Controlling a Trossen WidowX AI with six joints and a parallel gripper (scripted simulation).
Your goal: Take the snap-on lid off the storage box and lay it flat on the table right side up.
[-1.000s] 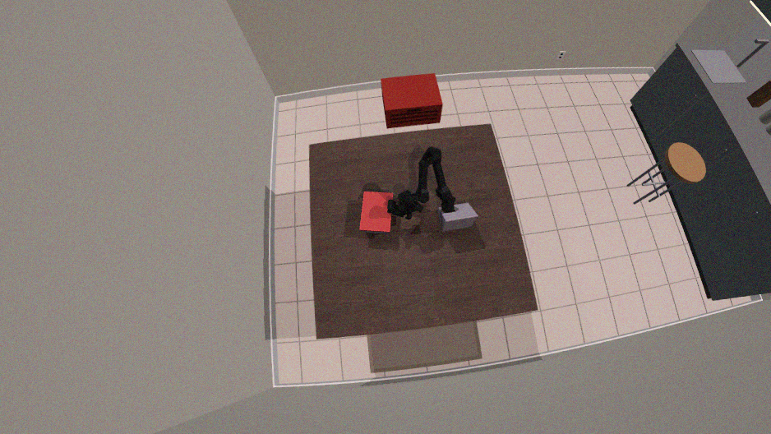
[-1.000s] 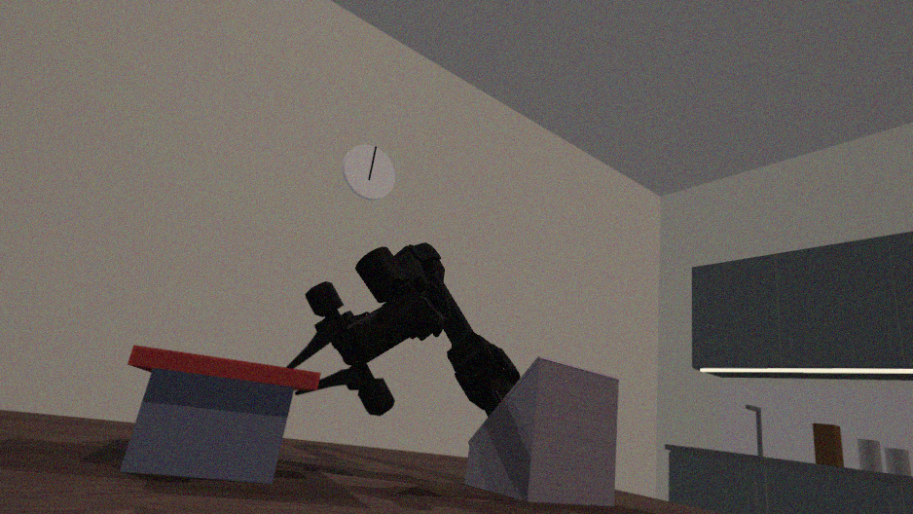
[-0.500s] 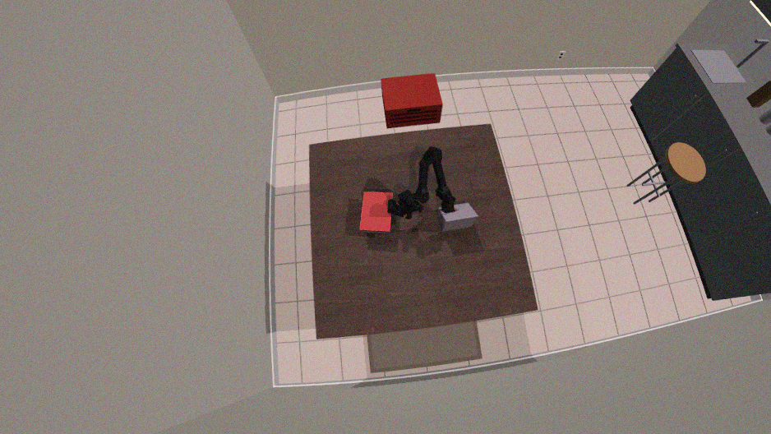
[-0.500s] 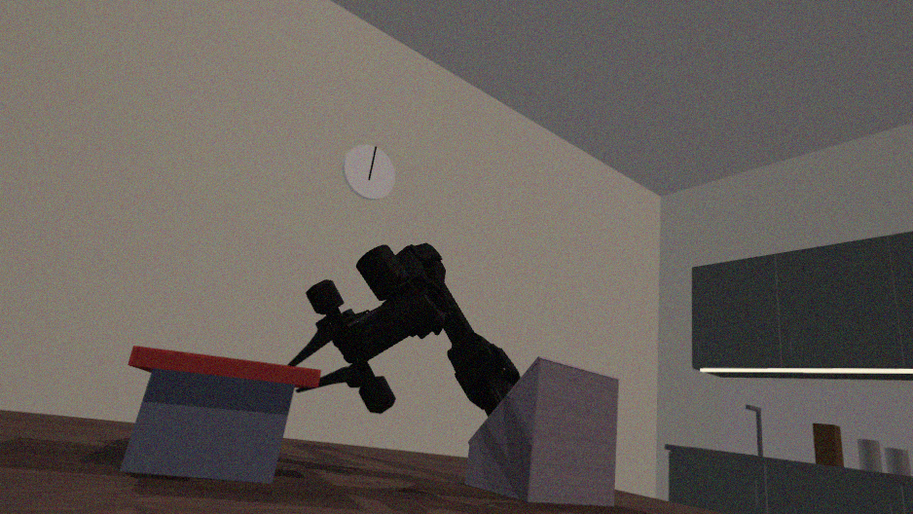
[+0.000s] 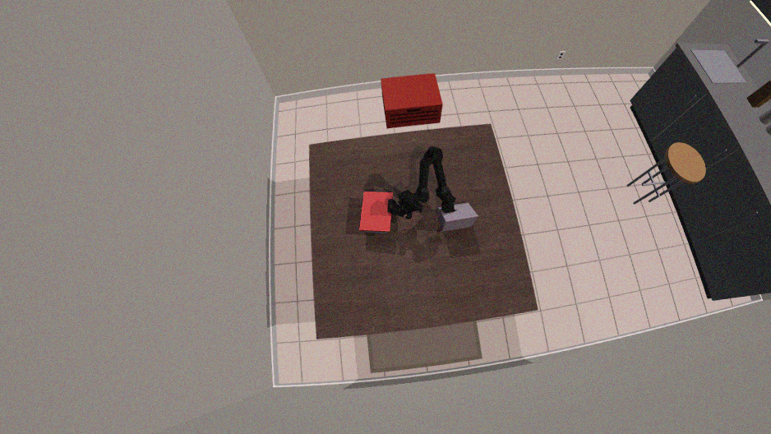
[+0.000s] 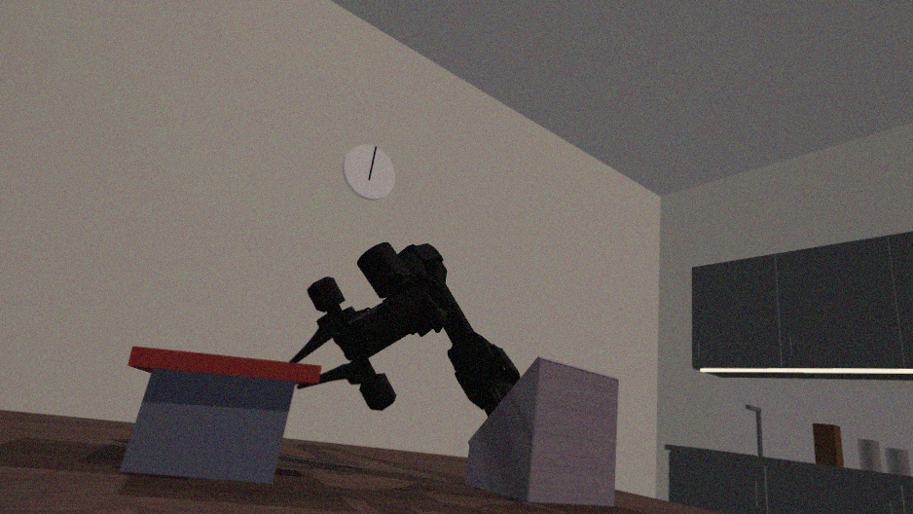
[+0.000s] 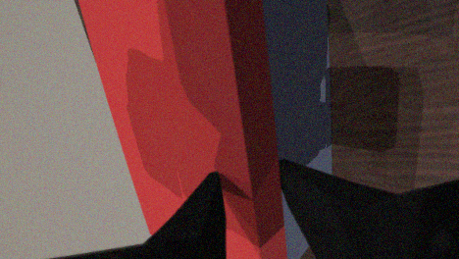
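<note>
My gripper tip is 7 cm short of the red lid and 2 cm to the left of it. Round my gripper tip: blue-grey storage box 7 cm ahead, 6 cm below, 2 cm to the right.
</note>
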